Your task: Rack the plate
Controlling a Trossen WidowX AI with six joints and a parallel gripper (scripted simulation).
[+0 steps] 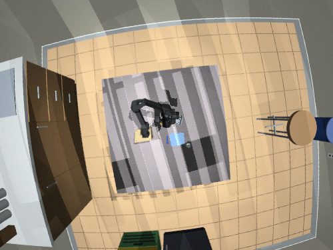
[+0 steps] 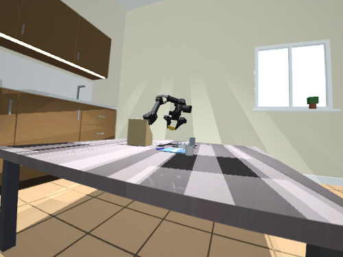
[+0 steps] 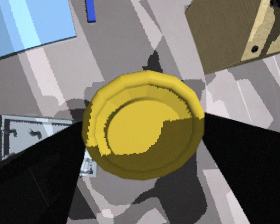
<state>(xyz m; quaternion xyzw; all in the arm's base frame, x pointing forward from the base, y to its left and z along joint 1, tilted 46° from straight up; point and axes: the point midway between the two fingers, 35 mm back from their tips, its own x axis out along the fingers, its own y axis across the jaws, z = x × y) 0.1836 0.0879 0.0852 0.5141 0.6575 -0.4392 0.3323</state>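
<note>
Right now my gripper tip is 11 cm short of the dish rack, 2 cm to the right of it and 11 cm above it. From my gripper tip the other things lie so: blue utensil: 2 cm ahead, 19 cm to the right, 13 cm below; then plate: 1 cm above.
</note>
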